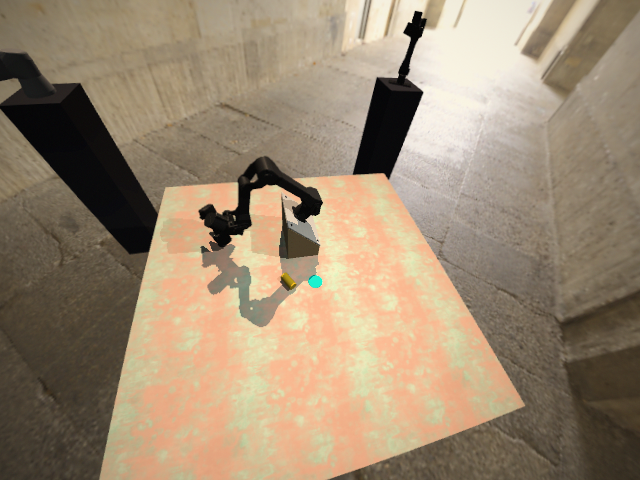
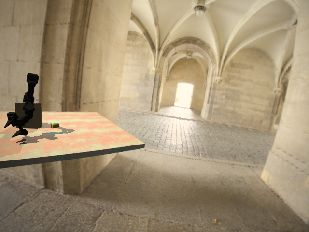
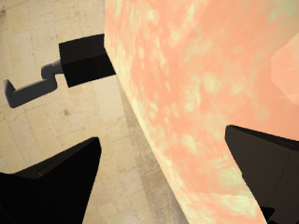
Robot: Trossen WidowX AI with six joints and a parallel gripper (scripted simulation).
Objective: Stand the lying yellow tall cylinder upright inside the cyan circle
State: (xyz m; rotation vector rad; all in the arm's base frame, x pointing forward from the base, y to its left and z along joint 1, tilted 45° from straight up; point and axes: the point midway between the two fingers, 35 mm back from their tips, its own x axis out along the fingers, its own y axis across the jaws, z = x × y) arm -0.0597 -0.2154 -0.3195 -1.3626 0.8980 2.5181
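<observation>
The yellow tall cylinder is 310 mm ahead of my gripper tip, 320 mm to the left of it and 60 mm below it. From my gripper tip the other things lie so: cyan circle: 330 mm ahead, 430 mm to the left, 70 mm below.
</observation>
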